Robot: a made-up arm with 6 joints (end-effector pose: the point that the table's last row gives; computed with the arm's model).
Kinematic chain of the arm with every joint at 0, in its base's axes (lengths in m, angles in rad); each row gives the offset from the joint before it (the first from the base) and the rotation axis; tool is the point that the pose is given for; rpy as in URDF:
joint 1: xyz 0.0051 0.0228 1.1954 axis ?
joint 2: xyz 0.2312 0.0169 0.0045 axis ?
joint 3: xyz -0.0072 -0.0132 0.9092 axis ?
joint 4: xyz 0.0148 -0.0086 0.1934 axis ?
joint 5: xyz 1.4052 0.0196 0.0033 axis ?
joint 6: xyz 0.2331 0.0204 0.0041 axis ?
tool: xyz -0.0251 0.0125 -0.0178 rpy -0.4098 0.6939 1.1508
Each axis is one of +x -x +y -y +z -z.
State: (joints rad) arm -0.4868 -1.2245 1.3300 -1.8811 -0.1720 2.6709
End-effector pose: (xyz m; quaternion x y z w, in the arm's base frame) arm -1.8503 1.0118 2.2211 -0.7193 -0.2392 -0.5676 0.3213
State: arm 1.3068 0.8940 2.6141 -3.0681 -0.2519 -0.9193
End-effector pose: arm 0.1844 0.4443 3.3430 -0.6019 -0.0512 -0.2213 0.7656
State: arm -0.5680 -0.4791 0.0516 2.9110 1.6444 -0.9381
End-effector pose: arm 0.8617 -0.5439 2.6905 0.5461 -0.5907 -0.5878 0.0856
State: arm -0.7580 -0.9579 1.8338 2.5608 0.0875 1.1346
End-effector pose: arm -1.5414 1.4516 2.1139 0.4077 0.4945 -0.7637 0.0775
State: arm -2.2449 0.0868 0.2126 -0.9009 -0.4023 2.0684
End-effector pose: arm -1.1176 -1.4891 2.4675 0.0160 0.8204 -0.0901 0.5644
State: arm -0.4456 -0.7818 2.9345 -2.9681 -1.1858 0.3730
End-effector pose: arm -1.3050 0.6313 0.7034 0.7067 -0.2116 -0.3199 0.5946
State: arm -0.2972 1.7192 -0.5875 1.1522 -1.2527 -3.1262
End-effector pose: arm 0.1372 -0.1900 -0.1054 0.1078 0.6583 -0.3736 0.6445
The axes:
joint 1: +z
joint 2: +y
joint 3: -y
joint 4: -x
joint 5: -y
joint 6: -x

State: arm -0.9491 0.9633 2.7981 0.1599 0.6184 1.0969
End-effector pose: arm 0.1957 -0.1705 3.1897 -0.6312 0.0805 -0.7376 0.2261
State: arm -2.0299 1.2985 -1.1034 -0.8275 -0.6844 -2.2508
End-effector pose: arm 0.0876 -0.0502 0.2614 -0.4715 0.1919 0.7387 0.4417
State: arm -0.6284 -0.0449 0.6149 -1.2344 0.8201 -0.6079
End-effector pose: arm 0.9279 -0.8078 3.3045 -0.1659 -0.7609 0.0678 0.6236
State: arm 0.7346 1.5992 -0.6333 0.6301 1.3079 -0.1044
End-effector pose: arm 0.2578 0.4631 -0.1900 -0.1277 0.2894 0.9443 0.0911
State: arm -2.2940 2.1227 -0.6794 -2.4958 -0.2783 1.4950
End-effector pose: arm 0.3006 0.3355 -0.0524 0.8947 -0.2906 -0.2470 0.2325
